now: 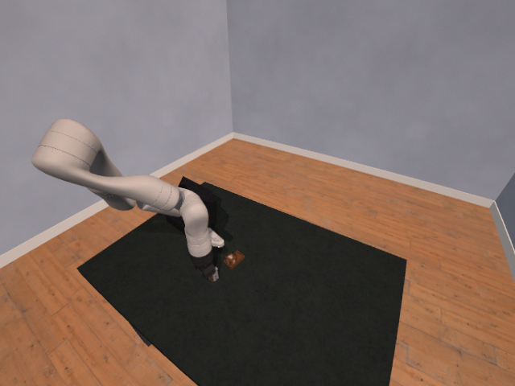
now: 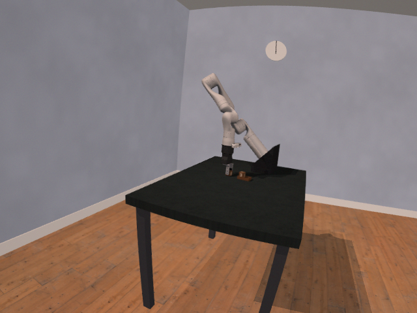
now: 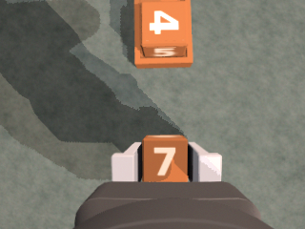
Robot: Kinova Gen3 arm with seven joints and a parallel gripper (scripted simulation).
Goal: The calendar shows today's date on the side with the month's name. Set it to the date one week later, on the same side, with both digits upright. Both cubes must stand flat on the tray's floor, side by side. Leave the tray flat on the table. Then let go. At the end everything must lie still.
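My hand is 90 mm to the right of the orange cube and 10 mm short of it. From my hand the other things lie so: orange-brown tray 110 mm to the left, 20 mm below, 10 mm ahead.
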